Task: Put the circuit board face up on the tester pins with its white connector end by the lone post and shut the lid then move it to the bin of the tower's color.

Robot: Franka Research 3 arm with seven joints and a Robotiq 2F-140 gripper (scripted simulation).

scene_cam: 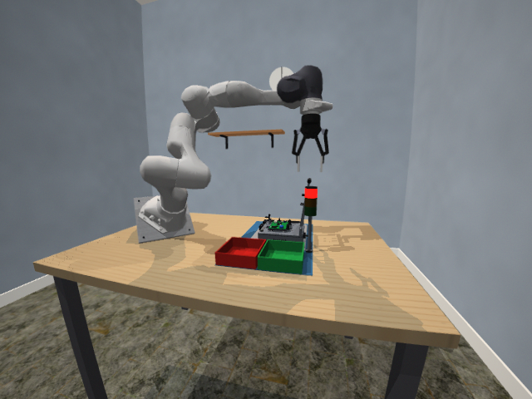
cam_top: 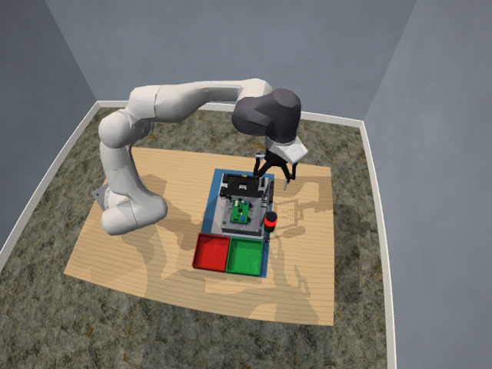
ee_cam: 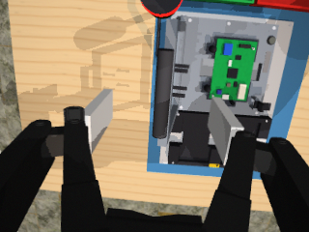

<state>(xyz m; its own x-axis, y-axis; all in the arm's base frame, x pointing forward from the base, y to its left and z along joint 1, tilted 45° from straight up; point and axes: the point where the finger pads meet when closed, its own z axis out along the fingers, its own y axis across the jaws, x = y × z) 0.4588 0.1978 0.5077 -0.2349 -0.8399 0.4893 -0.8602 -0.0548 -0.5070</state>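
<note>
Now: the green circuit board 260 mm below my hand, 120 mm behind it and 30 mm to the left of it. Round my hand: tester plate (260 mm below, 120 mm behind, 40 mm to the left); then clear lid (150 mm below, 10 mm behind); then green bin (320 mm below, 170 mm to the right, 130 mm behind).
</note>
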